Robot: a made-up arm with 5 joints.
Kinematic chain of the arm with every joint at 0, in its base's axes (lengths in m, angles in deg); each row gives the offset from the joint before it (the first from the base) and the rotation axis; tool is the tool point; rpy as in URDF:
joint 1: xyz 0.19 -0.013 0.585 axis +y
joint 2: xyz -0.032 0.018 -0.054 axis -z
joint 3: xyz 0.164 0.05 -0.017 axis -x
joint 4: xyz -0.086 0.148 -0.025 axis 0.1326 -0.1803 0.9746
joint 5: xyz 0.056 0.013 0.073 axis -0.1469 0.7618 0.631
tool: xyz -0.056 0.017 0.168 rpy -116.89 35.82 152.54
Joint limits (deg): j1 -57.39..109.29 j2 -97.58..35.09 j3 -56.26..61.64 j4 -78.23..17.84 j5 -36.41..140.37
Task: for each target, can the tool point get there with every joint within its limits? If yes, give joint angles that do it. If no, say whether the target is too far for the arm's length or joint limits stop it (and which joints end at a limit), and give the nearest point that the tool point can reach.
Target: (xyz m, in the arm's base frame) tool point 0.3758 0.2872 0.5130
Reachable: yes | joints 66.95 -26.74 -27.18 -20.39 102.20
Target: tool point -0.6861 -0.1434 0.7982
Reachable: no: too far | nearest point -0.2737 0.1130 0.6978 | short by 0.496 m
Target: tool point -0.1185 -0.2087 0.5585
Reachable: no: joint limits stop it (at a limit: joint 2, joint 4, joint 5) | nearest point -0.1296 -0.0399 0.5575 | short by 0.169 m
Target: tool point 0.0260 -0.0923 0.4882
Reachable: no: joint limits stop it (at a limit: joint 1, joint 2, joint 4, joint 5) | nearest point -0.0346 -0.0253 0.4807 | short by 0.091 m
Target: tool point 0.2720 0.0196 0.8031
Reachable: yes | joints -6.90 11.15 -45.88 -51.18 -10.07
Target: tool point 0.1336 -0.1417 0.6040
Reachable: no: joint limits stop it (at a limit: joint 1, joint 2, joint 3, joint 4) | nearest point 0.1536 -0.1679 0.7186 | short by 0.119 m
